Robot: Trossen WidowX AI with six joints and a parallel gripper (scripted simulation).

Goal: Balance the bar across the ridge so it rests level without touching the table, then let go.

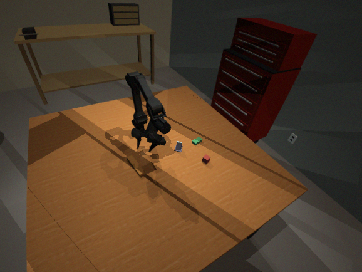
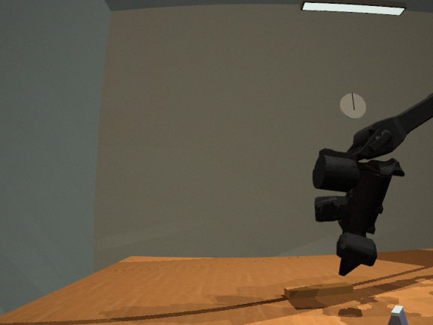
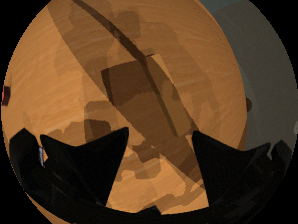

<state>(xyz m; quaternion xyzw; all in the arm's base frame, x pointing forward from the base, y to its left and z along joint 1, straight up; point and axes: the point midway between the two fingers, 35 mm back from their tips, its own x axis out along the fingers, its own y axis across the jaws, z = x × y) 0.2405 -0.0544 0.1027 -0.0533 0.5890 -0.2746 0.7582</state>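
My gripper tip is 30 mm short of the bar, 60 mm to the left of it and 60 mm above it. Round my gripper tip: red block: 170 mm ahead, 320 mm to the left, 60 mm below; green block: 10 mm ahead, 360 mm to the left, 60 mm below.
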